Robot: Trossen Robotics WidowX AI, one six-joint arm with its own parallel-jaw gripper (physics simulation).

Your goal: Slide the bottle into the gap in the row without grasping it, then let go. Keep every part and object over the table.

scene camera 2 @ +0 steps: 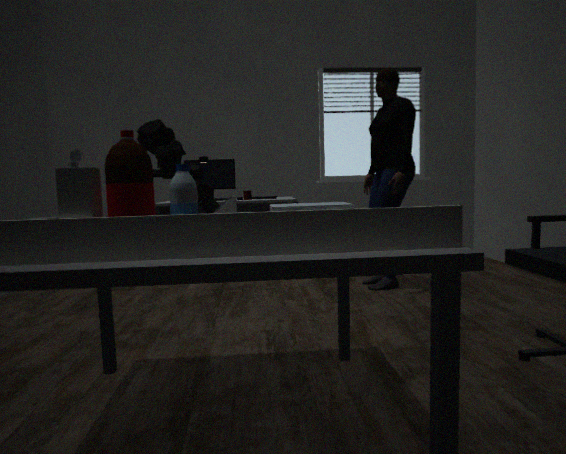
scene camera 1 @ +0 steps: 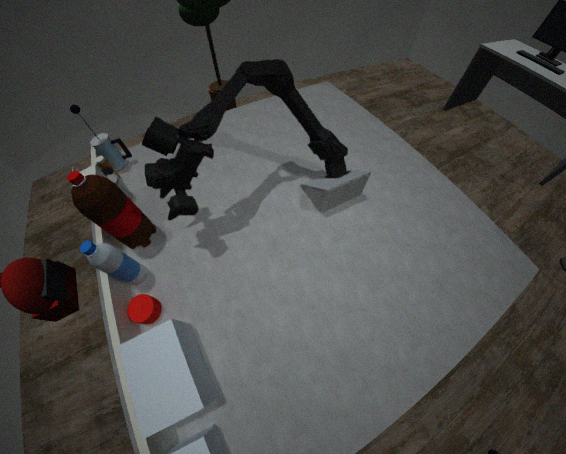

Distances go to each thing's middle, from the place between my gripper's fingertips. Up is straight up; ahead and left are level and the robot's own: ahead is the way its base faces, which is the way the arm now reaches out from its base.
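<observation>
Brown bottle (scene camera 1: 99, 199): my gripper is 13 cm short of it, 8 cm to the left of it and 1 cm below it. Tall carton (scene camera 2: 79, 195): 19 cm to the right of my hand, 15 cm ahead, 1 cm below. Red cylinder (scene camera 1: 143, 308): relative to my hand, 20 cm ahead, 17 cm to the left, 11 cm below. The blue-capped water bottle (scene camera 1: 104, 257) is 19 cm ahead of my hand, 5 cm to the left of it and 3 cm below it.
</observation>
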